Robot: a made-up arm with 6 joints. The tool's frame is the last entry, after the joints. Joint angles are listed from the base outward.
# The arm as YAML. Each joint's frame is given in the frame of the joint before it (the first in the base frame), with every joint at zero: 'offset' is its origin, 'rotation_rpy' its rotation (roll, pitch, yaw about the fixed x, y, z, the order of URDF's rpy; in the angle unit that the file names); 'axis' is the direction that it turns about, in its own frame. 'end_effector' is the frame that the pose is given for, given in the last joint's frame.
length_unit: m
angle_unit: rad
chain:
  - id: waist
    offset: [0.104, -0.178, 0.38]
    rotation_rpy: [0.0, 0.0, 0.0]
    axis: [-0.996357, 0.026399, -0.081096]
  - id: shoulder
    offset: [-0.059, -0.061, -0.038]
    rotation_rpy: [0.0, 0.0, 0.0]
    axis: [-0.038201, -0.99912, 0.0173]
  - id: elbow
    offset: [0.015, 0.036, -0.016]
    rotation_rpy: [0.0, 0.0, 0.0]
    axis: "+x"
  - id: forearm
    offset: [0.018, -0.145, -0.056]
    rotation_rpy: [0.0, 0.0, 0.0]
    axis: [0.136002, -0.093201, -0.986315]
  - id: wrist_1
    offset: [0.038, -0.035, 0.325]
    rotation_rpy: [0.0, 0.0, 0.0]
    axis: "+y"
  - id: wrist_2
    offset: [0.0, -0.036, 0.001]
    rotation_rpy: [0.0, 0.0, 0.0]
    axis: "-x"
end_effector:
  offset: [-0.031, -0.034, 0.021]
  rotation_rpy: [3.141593, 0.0, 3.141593]
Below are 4 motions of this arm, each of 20 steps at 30 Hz.
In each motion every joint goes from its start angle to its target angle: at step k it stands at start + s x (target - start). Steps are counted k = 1, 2, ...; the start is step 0. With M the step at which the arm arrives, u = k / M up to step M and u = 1 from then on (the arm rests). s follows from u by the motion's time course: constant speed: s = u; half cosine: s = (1 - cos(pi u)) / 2; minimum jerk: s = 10 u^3 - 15 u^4 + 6 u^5.
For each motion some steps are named. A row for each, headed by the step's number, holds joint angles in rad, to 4 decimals.
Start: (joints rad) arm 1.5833 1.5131 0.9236 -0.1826 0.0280 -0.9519
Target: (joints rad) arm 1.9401 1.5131 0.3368 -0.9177 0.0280 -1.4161
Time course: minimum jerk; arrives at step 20
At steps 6, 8, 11, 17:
6: 1.6415 1.5131 0.8279 -0.3025 0.0280 -1.0276
8: 1.6966 1.5131 0.7373 -0.4160 0.0280 -1.0993
11: 1.7949 1.5131 0.5756 -0.6186 0.0280 -1.2272
17: 1.9306 1.5131 0.3524 -0.8981 0.0280 -1.4037

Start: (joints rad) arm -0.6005 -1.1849 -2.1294 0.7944 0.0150 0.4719
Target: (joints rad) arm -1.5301 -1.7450 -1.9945 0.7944 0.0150 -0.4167
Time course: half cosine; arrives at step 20
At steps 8, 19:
8: -0.9217 -1.3784 -2.0828 0.7944 0.0150 0.1649
19: -1.5244 -1.7416 -1.9953 0.7944 0.0150 -0.4112

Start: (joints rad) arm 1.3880 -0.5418 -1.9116 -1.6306 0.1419 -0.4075
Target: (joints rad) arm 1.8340 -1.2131 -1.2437 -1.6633 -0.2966 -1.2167
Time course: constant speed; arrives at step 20
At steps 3, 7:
3: 1.4549 -0.6425 -1.8114 -1.6355 0.0761 -0.5289
7: 1.5441 -0.7768 -1.6778 -1.6420 -0.0116 -0.6907

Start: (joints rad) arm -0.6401 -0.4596 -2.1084 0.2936 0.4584 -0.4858
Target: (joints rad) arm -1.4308 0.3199 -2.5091 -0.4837 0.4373 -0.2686
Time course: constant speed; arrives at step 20
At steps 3, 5, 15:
3: -0.7587 -0.3427 -2.1685 0.1770 0.4552 -0.4532
5: -0.8378 -0.2647 -2.2086 0.0993 0.4531 -0.4315
15: -1.2331 0.1250 -2.4089 -0.2894 0.4426 -0.3229

